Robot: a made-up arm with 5 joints.
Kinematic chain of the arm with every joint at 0, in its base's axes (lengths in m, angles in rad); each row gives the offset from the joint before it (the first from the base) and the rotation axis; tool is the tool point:
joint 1: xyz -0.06 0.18 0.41 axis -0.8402 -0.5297 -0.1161
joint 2: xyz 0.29 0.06 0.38 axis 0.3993 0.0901 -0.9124
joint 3: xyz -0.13 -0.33 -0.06 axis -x
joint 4: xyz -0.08 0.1 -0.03 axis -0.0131 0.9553 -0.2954
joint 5: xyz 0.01 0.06 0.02 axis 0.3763 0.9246 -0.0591
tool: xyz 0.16 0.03 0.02
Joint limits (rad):
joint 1: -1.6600..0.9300
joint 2: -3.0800..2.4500
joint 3: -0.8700..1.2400
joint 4: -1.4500..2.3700
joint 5: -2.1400..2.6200
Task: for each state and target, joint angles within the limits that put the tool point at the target. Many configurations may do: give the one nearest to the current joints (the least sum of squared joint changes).
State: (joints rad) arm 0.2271 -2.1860 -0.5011 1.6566 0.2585
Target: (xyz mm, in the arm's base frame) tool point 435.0 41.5 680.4
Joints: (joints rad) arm -0.2102 -1.6793 -0.5969 1.4004 0.0507
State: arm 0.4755 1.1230 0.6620 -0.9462 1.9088
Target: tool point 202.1 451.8 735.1
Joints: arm 0.0724 1.7219 -0.1300 -1.0824 1.9831
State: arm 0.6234 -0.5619 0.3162 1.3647 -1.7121
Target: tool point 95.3 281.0 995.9
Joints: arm 0.3922 -0.6017 -0.5793 0.8366 -1.8997
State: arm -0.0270 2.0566 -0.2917 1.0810 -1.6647
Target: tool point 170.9 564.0 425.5
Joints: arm 0.7741 2.1724 0.3908 1.7735 -1.2380
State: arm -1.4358 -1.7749 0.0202 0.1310 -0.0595
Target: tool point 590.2 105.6 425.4
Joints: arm -0.8397 -1.7036 0.3666 0.4389 0.1274
